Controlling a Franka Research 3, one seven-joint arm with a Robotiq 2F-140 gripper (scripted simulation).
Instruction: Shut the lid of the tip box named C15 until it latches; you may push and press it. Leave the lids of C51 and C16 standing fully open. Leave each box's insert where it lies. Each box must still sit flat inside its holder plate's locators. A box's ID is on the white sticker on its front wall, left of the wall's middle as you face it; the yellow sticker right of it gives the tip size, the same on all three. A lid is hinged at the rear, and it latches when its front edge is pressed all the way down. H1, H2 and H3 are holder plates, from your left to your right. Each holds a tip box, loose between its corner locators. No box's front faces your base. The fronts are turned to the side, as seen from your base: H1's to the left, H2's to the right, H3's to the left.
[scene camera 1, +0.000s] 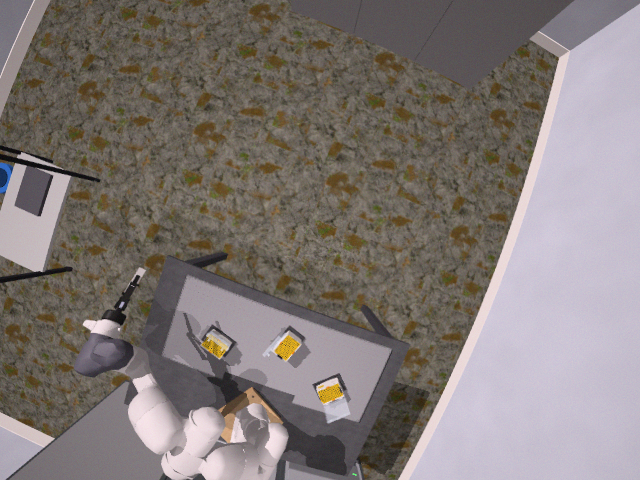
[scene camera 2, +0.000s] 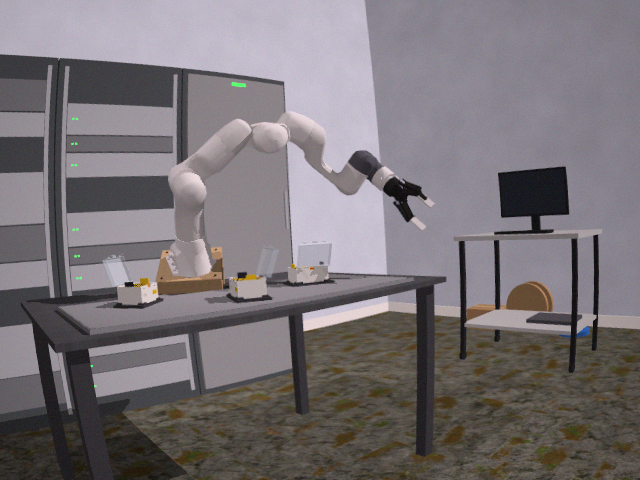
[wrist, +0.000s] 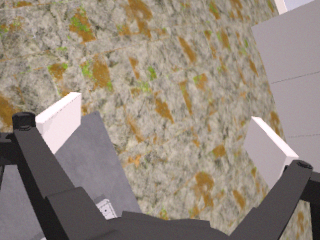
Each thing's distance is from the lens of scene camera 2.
my gripper (scene camera 2: 428, 218): 185 cm
tip box (scene camera 2: 307, 275): 172 cm
tip box (scene camera 2: 256, 288): 141 cm
tip box (scene camera 2: 120, 273): 153 cm
